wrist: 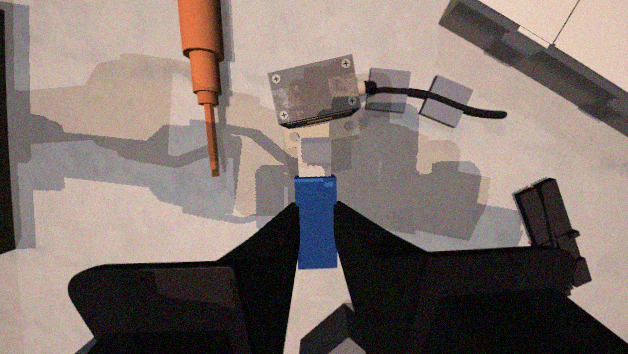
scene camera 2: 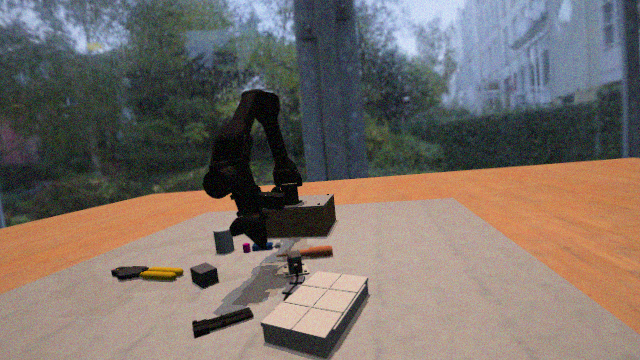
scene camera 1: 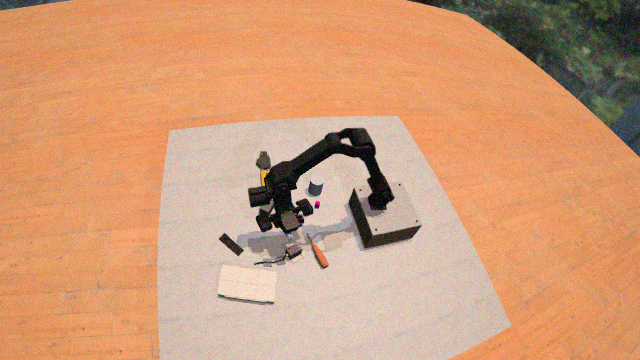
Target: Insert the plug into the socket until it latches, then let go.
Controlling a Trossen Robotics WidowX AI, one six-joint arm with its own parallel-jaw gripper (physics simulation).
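Where they show: gripper, fingertip midpoint: [wrist: 315,209] [scene camera 2: 265,247]; arm's base at its link origin: [scene camera 2: 291,203] [scene camera 1: 377,203].
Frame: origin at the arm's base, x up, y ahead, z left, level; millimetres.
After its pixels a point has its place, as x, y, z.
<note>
The blue plug [wrist: 317,235] @(-29, 345, 91) [scene camera 2: 262,246] is between the fingers of my gripper [wrist: 315,209] @(-38, 340, 100) [scene camera 1: 288,232] @(-38, 340, 100), which is shut on it. The plug's pale metal end points toward the socket in the wrist view. The socket [wrist: 312,92] @(-60, 314, 159) [scene camera 1: 293,251] @(-60, 318, 171) [scene camera 2: 295,261] @(-70, 335, 174) is a grey box with screws at its corners, on a pale base plate, with its dark slot facing the plug. The plug and socket are apart, with a small gap between them in the wrist view. The plug's exact height against the slot is hard to tell.
An orange screwdriver [wrist: 202,30] @(-79, 229, 174) [scene camera 1: 319,254] @(-77, 225, 174) lies beside the socket. A black cable [wrist: 450,101] @(-98, 410, 198) runs from the socket's other side. A tiled block [scene camera 1: 247,284] @(-70, 475, 297) [scene camera 2: 320,305] @(-70, 501, 301), black bar [scene camera 1: 231,244] @(-95, 540, 139), dark cube [scene camera 2: 204,275] @(-76, 433, -9), pliers [scene camera 2: 150,273] @(-87, 438, -188), grey cylinder [scene camera 1: 316,185] @(-37, 220, -107) and magenta cube [scene camera 1: 317,204] @(-82, 214, -48) stand around.
</note>
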